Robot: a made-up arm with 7 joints. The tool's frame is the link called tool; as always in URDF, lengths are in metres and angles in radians.
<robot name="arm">
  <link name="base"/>
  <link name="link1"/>
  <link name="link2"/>
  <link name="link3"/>
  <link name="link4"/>
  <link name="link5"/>
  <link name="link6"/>
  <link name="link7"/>
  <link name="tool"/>
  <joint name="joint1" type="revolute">
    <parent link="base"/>
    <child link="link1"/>
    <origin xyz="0 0.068 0" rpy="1.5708 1.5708 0"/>
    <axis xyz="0 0 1"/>
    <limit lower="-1.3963" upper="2"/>
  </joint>
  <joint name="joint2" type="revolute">
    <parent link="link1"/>
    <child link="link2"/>
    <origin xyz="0 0 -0.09" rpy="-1.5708 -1.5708 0"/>
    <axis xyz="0 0 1"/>
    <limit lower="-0.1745" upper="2"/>
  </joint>
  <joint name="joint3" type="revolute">
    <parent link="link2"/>
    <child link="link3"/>
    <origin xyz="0 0.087 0" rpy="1.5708 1.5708 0"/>
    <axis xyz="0 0 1"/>
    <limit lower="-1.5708" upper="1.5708"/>
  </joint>
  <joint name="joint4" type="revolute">
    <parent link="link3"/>
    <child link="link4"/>
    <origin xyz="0 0 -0.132" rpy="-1.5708 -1.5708 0"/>
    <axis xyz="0 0 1"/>
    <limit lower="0" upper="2.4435"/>
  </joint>
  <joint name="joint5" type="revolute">
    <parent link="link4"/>
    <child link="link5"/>
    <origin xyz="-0.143 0 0" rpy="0 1.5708 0"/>
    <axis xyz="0 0 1"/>
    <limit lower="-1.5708" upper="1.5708"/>
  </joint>
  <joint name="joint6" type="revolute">
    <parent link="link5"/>
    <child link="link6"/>
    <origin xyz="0 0 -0.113" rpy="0 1.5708 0"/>
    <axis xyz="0 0 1"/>
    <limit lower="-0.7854" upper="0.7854"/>
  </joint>
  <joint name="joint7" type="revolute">
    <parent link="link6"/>
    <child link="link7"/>
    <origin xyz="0 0 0" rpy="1.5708 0 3.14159"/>
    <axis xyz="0 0 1"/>
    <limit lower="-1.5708" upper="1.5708"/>
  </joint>
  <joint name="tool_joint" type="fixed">
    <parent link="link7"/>
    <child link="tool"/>
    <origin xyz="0 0 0" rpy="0 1.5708 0"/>
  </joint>
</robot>
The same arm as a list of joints. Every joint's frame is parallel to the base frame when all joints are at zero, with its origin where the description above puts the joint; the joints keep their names.
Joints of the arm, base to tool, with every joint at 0 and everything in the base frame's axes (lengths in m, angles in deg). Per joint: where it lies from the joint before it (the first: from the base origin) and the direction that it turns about. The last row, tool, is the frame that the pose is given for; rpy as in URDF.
joint1: origin 0.0000 0.0680 0.0000 axis 0 -1 0
joint2: origin 0.0000 0.0900 0.0000 axis 1 0 0
joint3: origin 0.0000 0.0000 -0.0870 axis 0 0 1
joint4: origin 0.0000 0.0000 -0.1320 axis 0 -1 0
joint5: origin 0.0000 0.0000 -0.1430 axis 0 0 1
joint6: origin 0.0000 0.0000 -0.1130 axis 0 1 0
joint7: origin 0.0000 0.0000 0.0000 axis -1 0 0
tool: origin 0.0000 0.0000 0.0000 rpy 0.00 0.00 0.00
Joint limits (deg, base to tool): -80.00..114.59 -10.00..114.59 -90.00..90.00 0.00..140.00 -90.00..90.00 -45.00..45.00 -90.00..90.00

